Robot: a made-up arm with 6 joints.
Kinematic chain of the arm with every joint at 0, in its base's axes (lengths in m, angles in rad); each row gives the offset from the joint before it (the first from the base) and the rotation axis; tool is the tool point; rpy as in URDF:
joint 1: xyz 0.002 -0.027 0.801 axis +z
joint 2: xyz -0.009 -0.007 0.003 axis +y
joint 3: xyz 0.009 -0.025 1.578 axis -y
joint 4: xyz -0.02 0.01 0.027 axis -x
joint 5: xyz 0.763 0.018 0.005 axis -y
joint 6: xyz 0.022 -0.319 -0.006 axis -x
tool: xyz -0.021 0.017 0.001 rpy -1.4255 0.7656 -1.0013
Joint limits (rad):
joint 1: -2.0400..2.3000
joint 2: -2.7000..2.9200
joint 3: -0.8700..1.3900
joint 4: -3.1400..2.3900
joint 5: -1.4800..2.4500
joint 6: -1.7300..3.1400
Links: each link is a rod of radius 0.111 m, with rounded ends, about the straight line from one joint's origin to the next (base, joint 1, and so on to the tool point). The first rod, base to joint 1, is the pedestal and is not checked.
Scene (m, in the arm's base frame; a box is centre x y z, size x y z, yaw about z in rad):
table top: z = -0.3
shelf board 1: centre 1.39 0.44 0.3 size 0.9 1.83 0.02 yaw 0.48
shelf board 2: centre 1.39 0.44 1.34 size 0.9 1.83 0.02 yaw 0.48
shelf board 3: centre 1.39 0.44 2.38 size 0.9 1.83 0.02 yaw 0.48
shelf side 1: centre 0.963 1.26 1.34 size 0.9 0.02 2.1 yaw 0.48
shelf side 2: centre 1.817 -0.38 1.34 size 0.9 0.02 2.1 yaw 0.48
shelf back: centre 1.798 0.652 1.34 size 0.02 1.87 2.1 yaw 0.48
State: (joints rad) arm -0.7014 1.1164 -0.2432 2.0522 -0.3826 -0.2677
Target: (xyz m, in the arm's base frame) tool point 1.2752 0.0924 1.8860
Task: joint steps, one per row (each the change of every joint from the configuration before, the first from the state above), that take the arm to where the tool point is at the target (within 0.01 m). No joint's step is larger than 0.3 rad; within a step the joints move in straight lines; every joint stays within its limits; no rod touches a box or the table.
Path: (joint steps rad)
1: 0.0515 -0.1833 -0.0186 -0.2552 0.0763 0.0311
2: 0.0514 -0.1833 -0.0187 -0.2553 0.0764 0.0310
3: 0.0515 -0.1833 -0.0186 -0.2552 0.0763 0.0311
4: 0.0515 -0.1832 -0.0186 -0.2552 0.0764 0.0310
5: 0.0515 -0.1833 -0.0187 -0.2552 0.0763 0.0311
6: 0.0514 -0.1833 -0.0186 -0.2553 0.0763 0.0310
7: 0.0607 0.0604 -0.0161 0.2849 -0.0763 -0.0320
8: 0.0606 0.0604 -0.0160 0.2849 -0.0763 -0.0321
9: 0.0607 0.0604 -0.0161 0.2849 -0.0763 -0.0321
10: 0.0606 0.0603 -0.0160 0.2848 -0.0763 -0.0321
11: 0.0607 0.0604 -0.0161 0.2849 -0.0764 -0.0321
12: 0.0606 0.0604 -0.0161 0.2849 -0.0763 -0.0321

